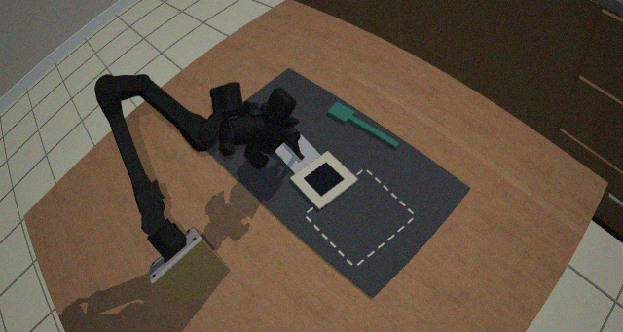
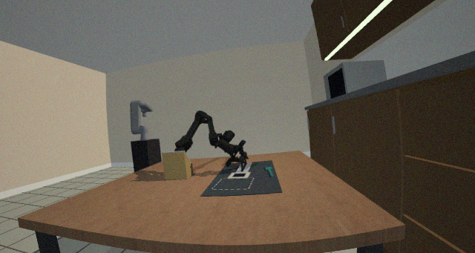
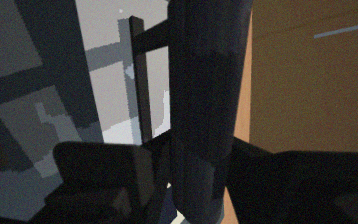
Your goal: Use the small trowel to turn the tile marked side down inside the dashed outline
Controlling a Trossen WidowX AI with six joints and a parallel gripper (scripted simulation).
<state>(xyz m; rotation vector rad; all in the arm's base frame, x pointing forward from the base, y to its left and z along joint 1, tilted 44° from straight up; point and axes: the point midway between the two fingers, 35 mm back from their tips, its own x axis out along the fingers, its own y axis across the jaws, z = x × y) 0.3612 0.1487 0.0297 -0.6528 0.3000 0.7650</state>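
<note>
The dark mat is 9 cm to the right of my gripper tip and 8 cm below it. From my gripper tip the other things lie so: tile 13 cm to the right, 5 cm below, 3 cm behind; trowel 3 cm behind, 1 cm below; teal flat tool 14 cm ahead, 6 cm to the right, 5 cm below.
</note>
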